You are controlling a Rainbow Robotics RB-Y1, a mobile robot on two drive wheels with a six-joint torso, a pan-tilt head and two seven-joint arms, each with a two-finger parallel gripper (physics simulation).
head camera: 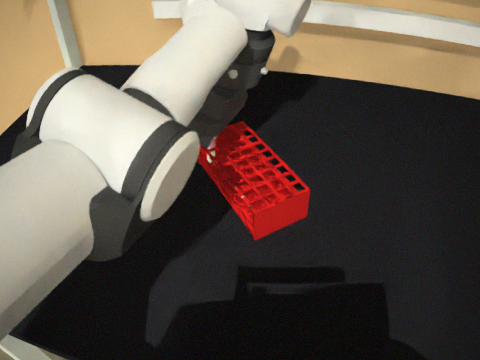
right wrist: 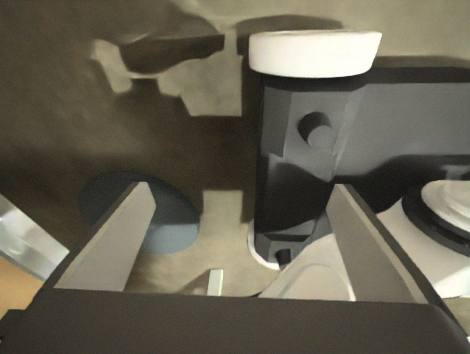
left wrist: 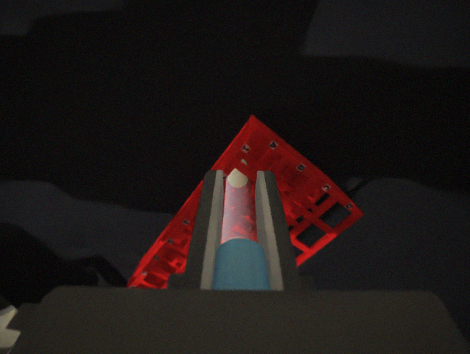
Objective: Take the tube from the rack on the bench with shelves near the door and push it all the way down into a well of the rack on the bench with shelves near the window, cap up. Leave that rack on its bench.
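Places are measured from the robot's base along level axes (x ahead, y left, z up), in metres.
Pixels of known places: left gripper, fingertip midpoint: [head camera: 206,140] [left wrist: 239,182]; right gripper, fingertip midpoint: [right wrist: 238,195].
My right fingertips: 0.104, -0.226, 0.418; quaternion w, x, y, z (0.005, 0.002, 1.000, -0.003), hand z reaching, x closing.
Observation:
For each thing: its top centre in the pictures, then the offset to it from my right fingertips, as dx, dy, dz. Level surfaces: height alone.
- blue cap at its top centre: [left wrist: 236,301] +0.520, +0.477, +0.624
- red rack at its top centre: [left wrist: 219,268] [head camera: 247,160] +0.501, +0.409, +0.554
- black bench top at its surface level: dz +0.497
The tube [head camera: 211,155] [left wrist: 239,215] is clear with a pale pointed tip and a blue cap [left wrist: 241,265]. My left gripper [left wrist: 239,182] is shut on it, cap toward the palm and tip toward the rack. The red rack [head camera: 282,215] [left wrist: 252,131] stands on the black bench, with rows of square wells. The tip appears over the rack's lettered corner in the left wrist view; whether it is inside a well I cannot tell. In the head view the arm hides the left fingertips. My right gripper [right wrist: 238,195] is open and empty, away from the rack.
The black bench top [head camera: 390,175] extends around the rack. A white rail [head camera: 400,21] runs behind the bench, and a pale post [head camera: 65,35] stands at the back left. In the right wrist view, the dark robot base [right wrist: 410,115] and a blue-grey disc [right wrist: 172,240] lie below the fingers.

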